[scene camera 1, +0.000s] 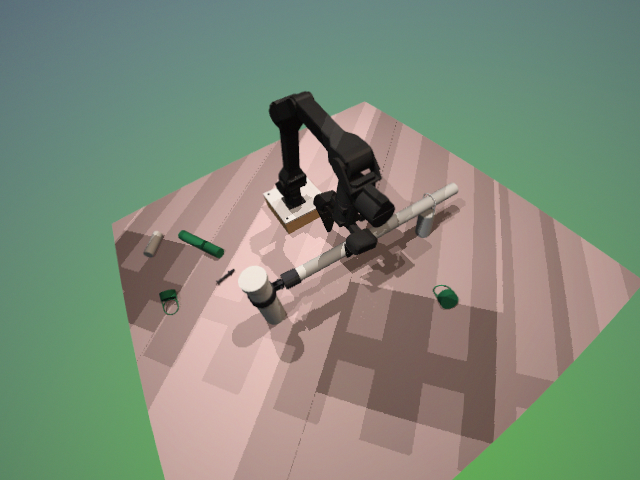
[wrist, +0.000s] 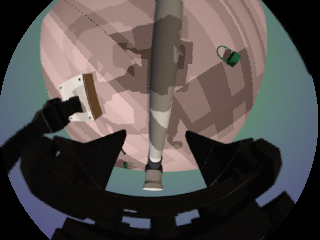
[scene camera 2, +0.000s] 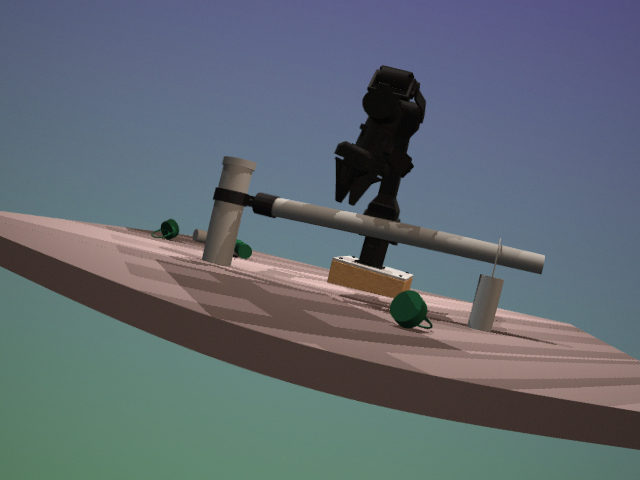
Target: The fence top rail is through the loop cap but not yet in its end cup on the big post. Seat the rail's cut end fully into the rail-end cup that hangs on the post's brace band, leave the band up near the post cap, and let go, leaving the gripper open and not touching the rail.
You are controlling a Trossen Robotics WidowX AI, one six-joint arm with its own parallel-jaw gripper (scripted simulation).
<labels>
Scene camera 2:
my gripper
grey top rail
green cup
big grey post
wire loop cap
</labels>
